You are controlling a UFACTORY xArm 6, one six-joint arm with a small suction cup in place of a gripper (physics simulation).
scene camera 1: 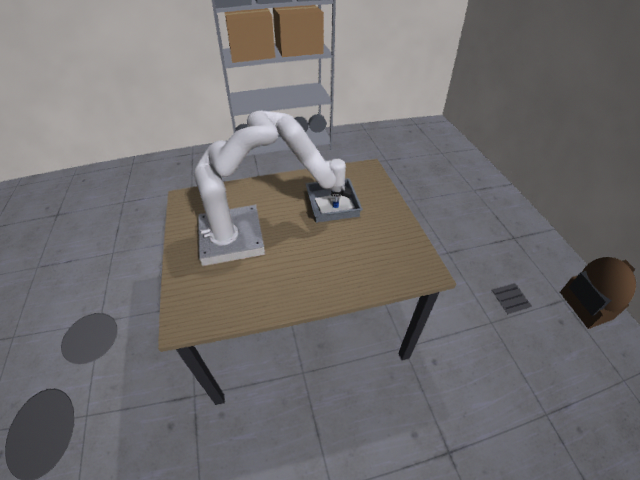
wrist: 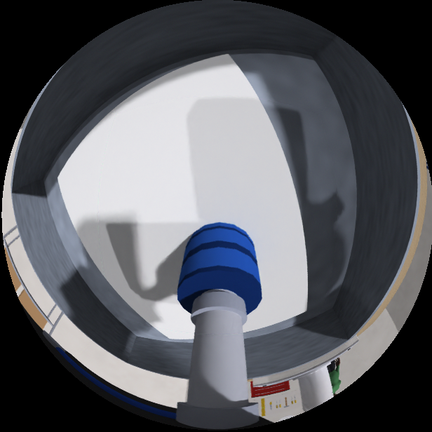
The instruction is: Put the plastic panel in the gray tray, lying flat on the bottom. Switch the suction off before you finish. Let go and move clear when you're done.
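Frame: origin at the arm's base, x down, y back, z left, level; centimetres.
Seen in the pictures: hand, its tool point: [scene camera 1: 335,207]; arm's base, origin of its link: [scene camera 1: 224,234].
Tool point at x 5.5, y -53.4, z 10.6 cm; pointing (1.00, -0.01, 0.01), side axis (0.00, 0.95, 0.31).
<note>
Pixels of each thing's top centre, then the offset from my tool point to it. Level surfaces: height alone.
- white plastic panel, centre of its top: [scene camera 1: 334,202] dx -1.1, dy +0.0, dz +2.2 cm
- gray tray, centre of its top: [scene camera 1: 332,195] dx -5.2, dy +0.7, dz +2.8 cm
- wooden table, height of its surface: dx -0.1 cm
The white plastic panel [scene camera 1: 324,205] [wrist: 150,145] is inside the gray tray [scene camera 1: 338,214] [wrist: 387,170], low down and about level with its bottom. One panel corner is close to a tray corner at the left of the wrist view, and a strip of tray floor shows beyond the panel's right edge. Whether the whole underside touches the bottom cannot be told. My blue suction cup [scene camera 1: 336,204] [wrist: 220,255] points down inside the tray, with its tip against the panel's top face, and appears shut on the panel. The contact rim is partly hidden by the cup's body.
The tray's four walls stand around the cup and panel. The tray is near the back right of the wooden table [scene camera 1: 310,273]. The arm's base plate [scene camera 1: 248,227] is at the left. A shelf rack [scene camera 1: 279,97] with boxes stands behind the table.
</note>
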